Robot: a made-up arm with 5 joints.
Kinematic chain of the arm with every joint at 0, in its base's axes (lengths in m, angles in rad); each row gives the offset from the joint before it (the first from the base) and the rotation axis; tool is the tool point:
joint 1: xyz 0 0 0.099 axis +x
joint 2: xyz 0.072 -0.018 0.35 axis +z
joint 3: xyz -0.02 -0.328 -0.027 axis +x
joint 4: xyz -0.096 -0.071 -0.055 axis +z
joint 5: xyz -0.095 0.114 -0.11 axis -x
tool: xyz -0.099 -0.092 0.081
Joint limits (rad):
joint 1: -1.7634..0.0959
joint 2: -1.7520..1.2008
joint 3: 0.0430..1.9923
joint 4: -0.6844..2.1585
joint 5: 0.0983..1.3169
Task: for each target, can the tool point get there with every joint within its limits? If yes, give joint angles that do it. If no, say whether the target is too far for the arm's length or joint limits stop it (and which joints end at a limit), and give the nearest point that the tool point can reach.
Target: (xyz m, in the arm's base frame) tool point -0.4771 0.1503 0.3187
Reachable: yes | joints -1.5074 -0.9491 0.4367 1.7371 0.5782
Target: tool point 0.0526 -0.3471 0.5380
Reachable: yes | joints -0.2683 0.8353 1.1943 0.2028 1.0602
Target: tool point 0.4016 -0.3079 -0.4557
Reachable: no: joint limits stop it (at a limit: joint 1, joint 4, joint 5) | nearest point 0.3501 -0.3043 0.0646 | short by 0.523 m
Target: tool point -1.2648 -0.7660 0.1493
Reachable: no: too far | nearest point -0.5146 -0.3653 0.3188 | short by 0.867 m
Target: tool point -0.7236 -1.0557 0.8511
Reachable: no: too far | nearest point -0.3057 -0.5096 0.4620 | short by 0.790 m
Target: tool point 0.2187 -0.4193 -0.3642
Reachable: no: joint limits stop it (at a limit: joint 1, joint 4, joint 5) | nearest point 0.1986 -0.3987 0.0559 | short by 0.421 m
